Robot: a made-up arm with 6 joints. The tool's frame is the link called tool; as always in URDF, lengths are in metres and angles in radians. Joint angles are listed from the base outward. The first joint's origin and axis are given. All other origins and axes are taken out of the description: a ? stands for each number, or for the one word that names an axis. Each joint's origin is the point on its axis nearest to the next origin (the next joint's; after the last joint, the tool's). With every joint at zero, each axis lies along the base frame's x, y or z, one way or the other. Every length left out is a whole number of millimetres.
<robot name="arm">
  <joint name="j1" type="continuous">
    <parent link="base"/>
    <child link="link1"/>
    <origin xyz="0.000 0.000 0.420" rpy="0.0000 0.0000 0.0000"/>
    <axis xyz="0 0 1"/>
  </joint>
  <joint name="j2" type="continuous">
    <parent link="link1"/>
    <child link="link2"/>
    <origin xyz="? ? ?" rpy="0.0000 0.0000 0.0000"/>
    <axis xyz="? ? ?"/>
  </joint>
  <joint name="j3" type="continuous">
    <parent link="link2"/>
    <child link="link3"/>
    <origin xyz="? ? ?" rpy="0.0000 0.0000 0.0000"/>
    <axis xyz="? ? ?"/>
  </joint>
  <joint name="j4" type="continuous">
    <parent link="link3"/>
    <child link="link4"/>
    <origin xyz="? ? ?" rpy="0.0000 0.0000 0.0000"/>
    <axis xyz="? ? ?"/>
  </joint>
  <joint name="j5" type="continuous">
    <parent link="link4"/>
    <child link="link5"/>
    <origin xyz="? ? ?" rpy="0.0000 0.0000 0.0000"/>
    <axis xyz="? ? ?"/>
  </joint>
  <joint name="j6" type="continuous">
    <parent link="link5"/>
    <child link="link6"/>
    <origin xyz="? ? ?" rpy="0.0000 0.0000 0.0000"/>
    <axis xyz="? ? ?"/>
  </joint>
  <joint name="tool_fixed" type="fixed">
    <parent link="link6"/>
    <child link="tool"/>
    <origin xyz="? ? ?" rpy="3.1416 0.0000 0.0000"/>
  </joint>
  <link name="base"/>
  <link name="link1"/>
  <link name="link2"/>
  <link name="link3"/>
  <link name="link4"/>
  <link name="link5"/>
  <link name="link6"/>
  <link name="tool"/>
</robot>
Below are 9 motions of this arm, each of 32 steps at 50 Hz.
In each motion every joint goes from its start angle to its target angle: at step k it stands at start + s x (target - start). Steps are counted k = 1, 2, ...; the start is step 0. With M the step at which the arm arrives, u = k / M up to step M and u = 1 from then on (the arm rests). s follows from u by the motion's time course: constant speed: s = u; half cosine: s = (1 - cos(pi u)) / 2; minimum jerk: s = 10 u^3 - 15 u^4 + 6 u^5.
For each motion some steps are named. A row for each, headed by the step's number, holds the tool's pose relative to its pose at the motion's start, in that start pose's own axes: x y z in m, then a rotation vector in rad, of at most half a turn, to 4 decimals.
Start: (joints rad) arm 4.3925 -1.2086 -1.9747 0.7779 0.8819 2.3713
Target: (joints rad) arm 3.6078 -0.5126 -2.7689 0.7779 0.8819 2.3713
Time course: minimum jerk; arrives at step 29
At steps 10, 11, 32:
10: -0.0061 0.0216 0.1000 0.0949 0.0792 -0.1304
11: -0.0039 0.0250 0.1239 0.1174 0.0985 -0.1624
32: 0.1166 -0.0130 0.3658 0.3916 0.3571 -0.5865

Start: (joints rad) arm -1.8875 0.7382 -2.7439 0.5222 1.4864 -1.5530
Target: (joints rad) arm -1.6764 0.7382 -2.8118 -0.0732 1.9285 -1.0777
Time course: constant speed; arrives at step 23
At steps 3, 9, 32:
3: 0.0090 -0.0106 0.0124 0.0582 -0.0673 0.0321
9: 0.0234 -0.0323 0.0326 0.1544 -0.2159 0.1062
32: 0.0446 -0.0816 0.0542 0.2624 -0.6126 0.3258

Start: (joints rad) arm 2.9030 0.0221 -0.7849 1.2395 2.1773 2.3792
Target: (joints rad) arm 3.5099 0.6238 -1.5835 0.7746 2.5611 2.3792
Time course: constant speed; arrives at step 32
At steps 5, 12, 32:
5: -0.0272 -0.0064 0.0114 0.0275 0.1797 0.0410
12: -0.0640 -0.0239 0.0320 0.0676 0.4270 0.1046
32: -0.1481 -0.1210 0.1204 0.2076 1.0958 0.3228

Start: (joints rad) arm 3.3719 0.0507 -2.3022 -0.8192 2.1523 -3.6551
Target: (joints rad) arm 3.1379 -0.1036 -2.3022 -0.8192 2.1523 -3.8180
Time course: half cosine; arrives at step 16
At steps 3, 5, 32:
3: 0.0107 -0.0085 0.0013 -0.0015 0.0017 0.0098
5: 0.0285 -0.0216 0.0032 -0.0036 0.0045 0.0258
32: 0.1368 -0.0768 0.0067 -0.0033 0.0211 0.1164

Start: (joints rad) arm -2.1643 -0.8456 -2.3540 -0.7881 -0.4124 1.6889
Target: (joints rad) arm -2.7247 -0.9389 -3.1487 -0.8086 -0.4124 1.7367
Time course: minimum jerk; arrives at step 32
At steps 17, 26, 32:
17: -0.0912 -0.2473 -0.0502 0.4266 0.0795 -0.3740
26: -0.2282 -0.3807 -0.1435 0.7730 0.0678 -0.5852
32: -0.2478 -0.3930 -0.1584 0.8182 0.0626 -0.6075

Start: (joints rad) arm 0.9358 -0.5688 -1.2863 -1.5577 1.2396 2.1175
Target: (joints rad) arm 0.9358 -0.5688 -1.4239 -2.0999 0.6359 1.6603
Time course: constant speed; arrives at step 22
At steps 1, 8, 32:
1: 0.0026 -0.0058 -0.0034 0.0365 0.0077 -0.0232
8: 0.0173 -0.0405 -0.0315 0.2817 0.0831 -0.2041
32: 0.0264 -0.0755 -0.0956 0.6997 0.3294 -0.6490

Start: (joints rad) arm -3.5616 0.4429 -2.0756 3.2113 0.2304 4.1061
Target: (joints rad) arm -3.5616 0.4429 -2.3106 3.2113 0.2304 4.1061
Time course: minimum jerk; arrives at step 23
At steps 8, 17, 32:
8: 0.0124 -0.0209 0.0057 0.0468 0.0279 0.0009
17: 0.0479 -0.0807 0.0146 0.1785 0.1066 0.0033
32: 0.0543 -0.0913 0.0151 0.2017 0.1205 0.0037

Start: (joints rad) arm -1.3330 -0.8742 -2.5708 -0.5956 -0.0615 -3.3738
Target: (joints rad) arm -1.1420 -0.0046 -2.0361 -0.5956 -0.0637 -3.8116
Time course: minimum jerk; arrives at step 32
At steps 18, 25, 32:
18: 0.4157 0.4553 -0.0235 -0.7092 0.4824 -0.1019
25: 0.5420 0.6814 -0.1962 -1.1317 0.6144 -0.1208
32: 0.5602 0.7287 -0.2492 -1.2360 0.6334 -0.1209

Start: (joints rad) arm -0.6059 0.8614 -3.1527 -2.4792 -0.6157 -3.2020
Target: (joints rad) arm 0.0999 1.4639 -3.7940 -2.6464 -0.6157 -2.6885
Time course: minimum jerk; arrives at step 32
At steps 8, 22, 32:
8: -0.0452 -0.0285 0.0166 0.0564 -0.0283 0.0519
22: -0.3655 -0.2711 -0.0054 0.4156 -0.2803 0.4050
32: -0.4390 -0.3323 -0.0506 0.4965 -0.3590 0.4903

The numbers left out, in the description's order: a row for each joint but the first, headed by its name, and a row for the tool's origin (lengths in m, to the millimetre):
j2: xyz 0.000 0.000 0.000, axis 0 1 0
j3: xyz 0.085 0.000 0.450, axis 0 1 0
j4: xyz 0.065 0.000 -0.288, axis 0 0 -1
j5: xyz 0.000 0.000 0.000, axis 0 1 0
j6: xyz 0.115 0.000 -0.147, axis 0 0 -1
tool: xyz 0.000 0.000 0.000

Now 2 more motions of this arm.
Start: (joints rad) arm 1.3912 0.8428 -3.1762 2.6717 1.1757 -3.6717
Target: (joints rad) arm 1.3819 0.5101 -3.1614 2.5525 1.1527 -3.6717
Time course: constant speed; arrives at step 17
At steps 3, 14, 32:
3: 0.0062 0.0294 0.0400 -0.0142 0.0440 -0.0334
14: 0.0482 0.1459 0.1752 -0.0676 0.1993 -0.1640
32: 0.0647 0.1795 0.2084 -0.0827 0.2399 -0.2016

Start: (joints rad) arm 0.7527 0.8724 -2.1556 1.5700 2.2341 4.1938
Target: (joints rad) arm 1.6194 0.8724 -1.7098 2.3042 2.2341 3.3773
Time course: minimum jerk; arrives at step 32
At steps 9, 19, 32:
9: -0.0223 0.0256 0.0778 0.0432 0.1381 -0.0997
19: -0.0950 0.0401 0.3788 0.0009 0.6227 -0.3491
32: -0.1317 -0.0140 0.5519 -0.1537 0.8159 -0.4108

